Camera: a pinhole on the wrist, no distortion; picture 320 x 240 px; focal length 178.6 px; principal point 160.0 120.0 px. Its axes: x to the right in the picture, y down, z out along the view. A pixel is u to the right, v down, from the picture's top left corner.
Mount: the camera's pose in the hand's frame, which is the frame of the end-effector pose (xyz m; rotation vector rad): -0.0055 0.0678 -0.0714 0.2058 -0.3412 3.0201
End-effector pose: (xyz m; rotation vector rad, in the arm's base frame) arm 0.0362 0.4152 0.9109 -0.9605 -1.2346 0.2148
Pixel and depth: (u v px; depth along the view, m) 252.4 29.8 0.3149
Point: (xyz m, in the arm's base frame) -0.1993 0.5923 0.7203
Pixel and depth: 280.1 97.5 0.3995
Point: -0.3415 0.4933 0.7305
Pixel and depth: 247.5 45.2 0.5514
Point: -0.4404 0.6947 0.6575
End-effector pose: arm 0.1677 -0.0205 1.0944 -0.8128 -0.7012 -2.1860
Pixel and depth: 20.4 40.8 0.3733
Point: 0.1588 -0.0477 1.5564
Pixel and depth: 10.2 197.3 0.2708
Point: -0.0167 0.0468 1.3221
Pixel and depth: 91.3 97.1 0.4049
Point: 0.1679 0.0942 1.4459
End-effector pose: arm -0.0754 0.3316 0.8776 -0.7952 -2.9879 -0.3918
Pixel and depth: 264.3 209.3 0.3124
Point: 0.0071 0.1892 0.6142
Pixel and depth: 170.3 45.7 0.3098
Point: -0.0294 0.5132 0.6593
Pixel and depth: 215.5 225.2 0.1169
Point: -0.0553 0.3036 0.8383
